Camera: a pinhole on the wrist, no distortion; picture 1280 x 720 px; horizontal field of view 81.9 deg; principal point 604.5 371.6 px. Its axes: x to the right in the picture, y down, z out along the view. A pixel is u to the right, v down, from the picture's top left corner.
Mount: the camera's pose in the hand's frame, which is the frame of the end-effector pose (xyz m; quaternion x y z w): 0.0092 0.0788 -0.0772 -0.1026 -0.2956 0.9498 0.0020
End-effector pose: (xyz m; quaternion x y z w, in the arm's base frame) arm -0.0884 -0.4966 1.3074 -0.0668 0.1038 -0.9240 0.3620
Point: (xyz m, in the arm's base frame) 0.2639 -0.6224 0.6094
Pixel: behind the camera
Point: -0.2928 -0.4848 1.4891
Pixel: 108.6 645.3
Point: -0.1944 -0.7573 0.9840
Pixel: behind the camera
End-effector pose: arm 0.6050 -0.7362 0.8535 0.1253 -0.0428 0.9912 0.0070
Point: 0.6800 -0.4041 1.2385
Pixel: 446.4 520.0
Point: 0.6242 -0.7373 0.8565
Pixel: 635.7 468.5
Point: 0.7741 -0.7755 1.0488
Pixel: 742.7 55.0
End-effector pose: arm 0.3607 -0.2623 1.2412 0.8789 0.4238 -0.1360 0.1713
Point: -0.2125 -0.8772 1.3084
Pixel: outside the picture
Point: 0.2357 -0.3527 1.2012
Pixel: 890.2 404.8
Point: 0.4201 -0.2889 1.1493
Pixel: 210.2 47.1
